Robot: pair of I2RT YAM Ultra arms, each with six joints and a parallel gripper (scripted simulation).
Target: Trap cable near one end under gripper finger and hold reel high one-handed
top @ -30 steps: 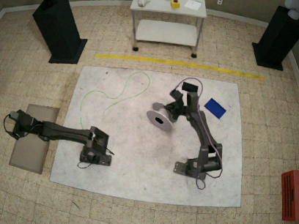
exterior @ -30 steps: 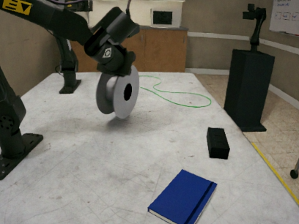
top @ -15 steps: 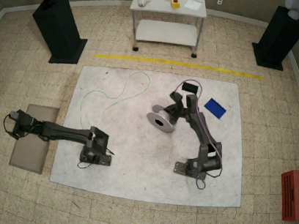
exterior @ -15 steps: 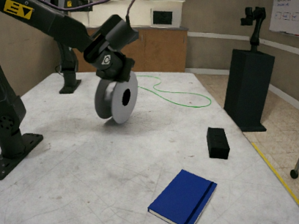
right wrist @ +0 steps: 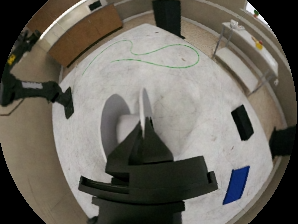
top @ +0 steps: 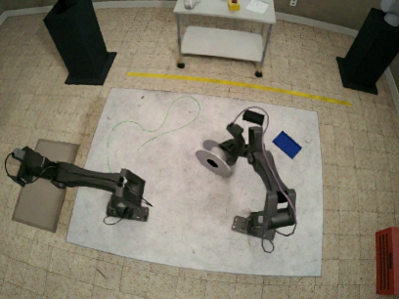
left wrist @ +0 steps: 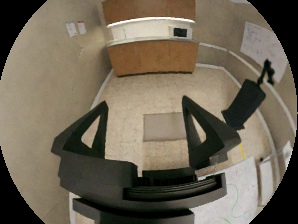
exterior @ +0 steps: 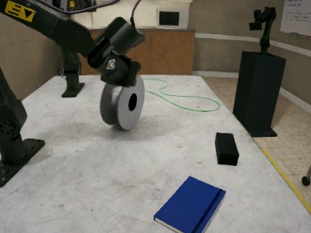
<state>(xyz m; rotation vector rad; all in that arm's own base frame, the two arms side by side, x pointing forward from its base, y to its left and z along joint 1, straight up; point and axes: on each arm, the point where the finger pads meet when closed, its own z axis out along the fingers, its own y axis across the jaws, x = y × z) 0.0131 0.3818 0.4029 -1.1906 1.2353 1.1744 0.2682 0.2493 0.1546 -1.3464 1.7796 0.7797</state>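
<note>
Now: right hand 3 cm past the grey reel, 1 cm to the right of it and 7 cm above it. Also, from my right hand: black block: 26 cm ahead, 16 cm to the right, 14 cm below; blue notebook: 13 cm ahead, 34 cm to the right, 15 cm below.
</note>
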